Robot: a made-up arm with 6 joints.
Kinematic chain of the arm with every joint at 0, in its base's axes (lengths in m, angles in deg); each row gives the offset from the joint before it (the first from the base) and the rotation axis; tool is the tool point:
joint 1: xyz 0 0 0.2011 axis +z
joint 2: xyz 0 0.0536 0 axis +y
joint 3: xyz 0 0 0.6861 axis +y
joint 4: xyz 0 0 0.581 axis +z
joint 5: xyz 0 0 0 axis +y
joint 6: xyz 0 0 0.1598 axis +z
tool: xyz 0 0 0
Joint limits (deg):
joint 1: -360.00..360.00
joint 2: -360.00..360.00
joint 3: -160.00..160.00
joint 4: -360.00..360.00
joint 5: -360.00..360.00
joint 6: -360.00..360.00
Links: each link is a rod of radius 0.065 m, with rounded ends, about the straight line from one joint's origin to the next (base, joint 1, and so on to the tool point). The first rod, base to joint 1, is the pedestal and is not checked.
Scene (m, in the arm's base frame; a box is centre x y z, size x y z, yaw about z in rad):
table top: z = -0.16
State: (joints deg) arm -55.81 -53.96 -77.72 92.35 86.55 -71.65
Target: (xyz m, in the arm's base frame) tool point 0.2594 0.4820 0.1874
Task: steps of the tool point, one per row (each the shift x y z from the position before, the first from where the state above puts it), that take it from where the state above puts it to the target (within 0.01 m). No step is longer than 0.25 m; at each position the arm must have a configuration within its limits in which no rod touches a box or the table.
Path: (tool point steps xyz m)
1: 0.2131 -0.0456 -0.0228
2: 0.1864 -0.0995 -0.0115
3: 0.1457 -0.1422 0.0009
4: 0.0952 -0.1706 0.0137

